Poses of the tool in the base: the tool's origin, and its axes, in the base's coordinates. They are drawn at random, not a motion.
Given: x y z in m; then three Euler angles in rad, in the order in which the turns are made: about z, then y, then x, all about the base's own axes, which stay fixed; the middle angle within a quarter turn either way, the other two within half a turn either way.
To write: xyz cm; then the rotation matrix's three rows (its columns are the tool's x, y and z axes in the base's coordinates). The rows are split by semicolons. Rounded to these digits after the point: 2 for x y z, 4 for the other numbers.
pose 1, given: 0.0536, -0.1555, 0.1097, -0.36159, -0.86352, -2.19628
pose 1, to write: 5.36, -15.55, 10.97; 0.6077, 0.2299, -0.7601; 0.7835, -0.3296, 0.5268; -0.1295, -0.9157, -0.3804
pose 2, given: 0.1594, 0.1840, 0.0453, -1.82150, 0.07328, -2.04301
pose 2, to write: 15.94, 18.40, 4.53; -0.2474, 0.9661, 0.0732; 0.4568, 0.0497, 0.8882; 0.8545, 0.2532, -0.4536
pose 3, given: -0.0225, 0.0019, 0.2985, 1.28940, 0.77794, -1.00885
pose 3, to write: -2.25, 0.19, 29.85; 0.1978, -0.6843, 0.7018; 0.3470, 0.7185, 0.6028; -0.9168, 0.1242, 0.3796
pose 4, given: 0.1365, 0.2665, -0.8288, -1.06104, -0.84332, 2.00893
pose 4, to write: 13.65, 26.65, -82.88; 0.3245, 0.5804, -0.7469; 0.0403, -0.7973, -0.6022; -0.9450, 0.1653, -0.2821
